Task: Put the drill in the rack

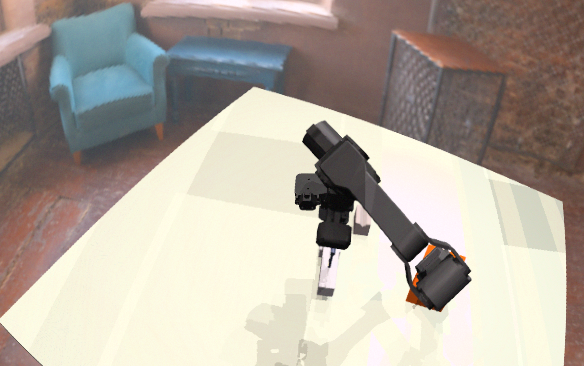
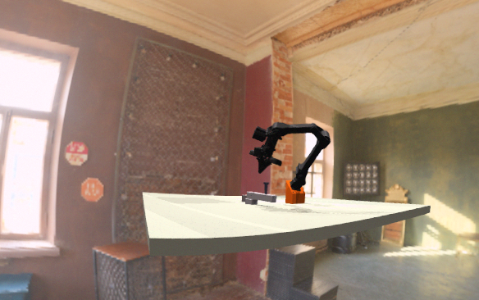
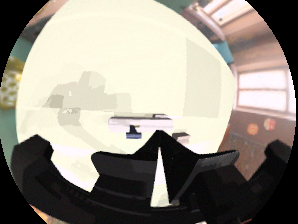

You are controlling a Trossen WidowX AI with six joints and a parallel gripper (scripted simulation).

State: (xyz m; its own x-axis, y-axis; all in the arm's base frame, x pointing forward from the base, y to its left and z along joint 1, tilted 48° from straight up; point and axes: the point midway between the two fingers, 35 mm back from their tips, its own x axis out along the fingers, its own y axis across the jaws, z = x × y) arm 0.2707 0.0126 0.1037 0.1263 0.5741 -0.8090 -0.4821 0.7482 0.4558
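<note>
My gripper tip is 8 cm above the blue key, 3 cm past it and 1 cm to the right of it. The rest, counted from my gripper tip: grey rack 20 cm to the right, 15 cm below, 2 cm behind; drill 12 cm below, 4 cm to the right, 1 cm behind; grey block 13 cm below, 2 cm to the right, 2 cm behind.
</note>
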